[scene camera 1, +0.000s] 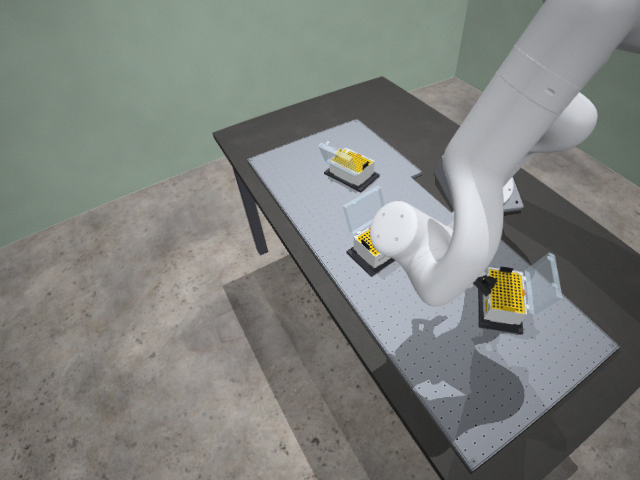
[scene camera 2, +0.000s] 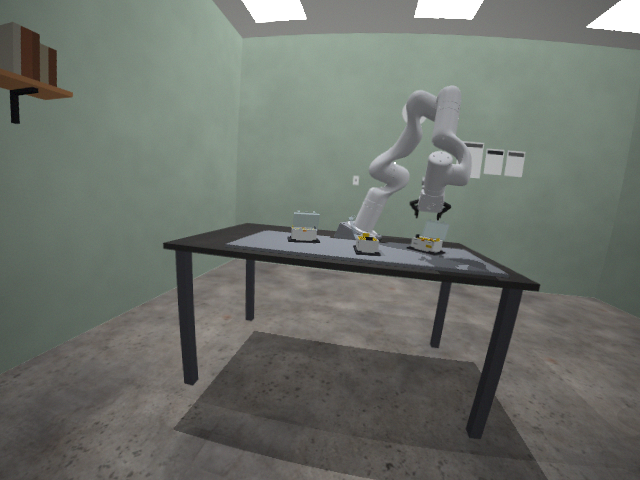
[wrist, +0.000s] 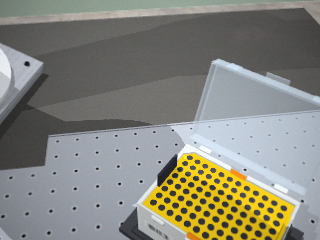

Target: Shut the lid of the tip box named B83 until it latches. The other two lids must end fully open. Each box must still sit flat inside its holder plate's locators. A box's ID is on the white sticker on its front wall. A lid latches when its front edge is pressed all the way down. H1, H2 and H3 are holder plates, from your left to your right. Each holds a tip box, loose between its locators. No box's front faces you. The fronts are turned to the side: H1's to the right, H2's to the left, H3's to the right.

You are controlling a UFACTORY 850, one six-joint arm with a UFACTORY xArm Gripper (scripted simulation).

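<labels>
You can see a tip box in the wrist view (278,191), and scene camera 1 and scene camera 2 show the box as well. On that tip box, (scene camera 1: 496,315) and (scene camera 2: 435,246) are the same spot.
</labels>
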